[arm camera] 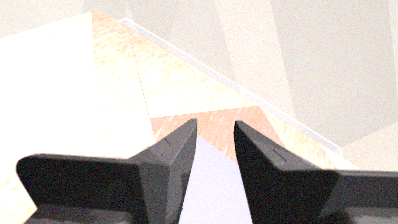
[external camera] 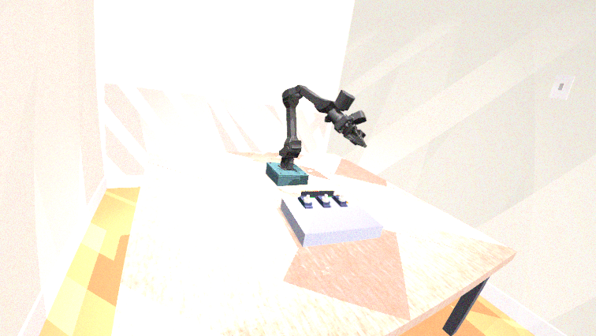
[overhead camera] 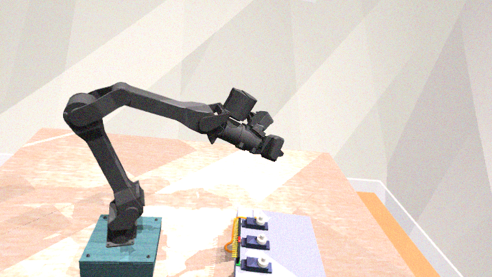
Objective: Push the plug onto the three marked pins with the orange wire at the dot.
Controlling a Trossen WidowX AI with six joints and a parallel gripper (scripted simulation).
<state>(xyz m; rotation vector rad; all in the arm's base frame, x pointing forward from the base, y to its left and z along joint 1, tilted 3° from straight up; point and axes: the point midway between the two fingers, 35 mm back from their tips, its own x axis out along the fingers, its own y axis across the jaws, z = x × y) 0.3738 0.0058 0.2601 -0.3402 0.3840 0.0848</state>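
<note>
Right now the red band is 11 cm behind my gripper tip, 9 cm to the right of it and 22 cm below it. Round my gripper tip: white dot 11 cm behind, 10 cm to the right, 22 cm below; printed holder 4 cm ahead, 13 cm to the right, 27 cm below.
</note>
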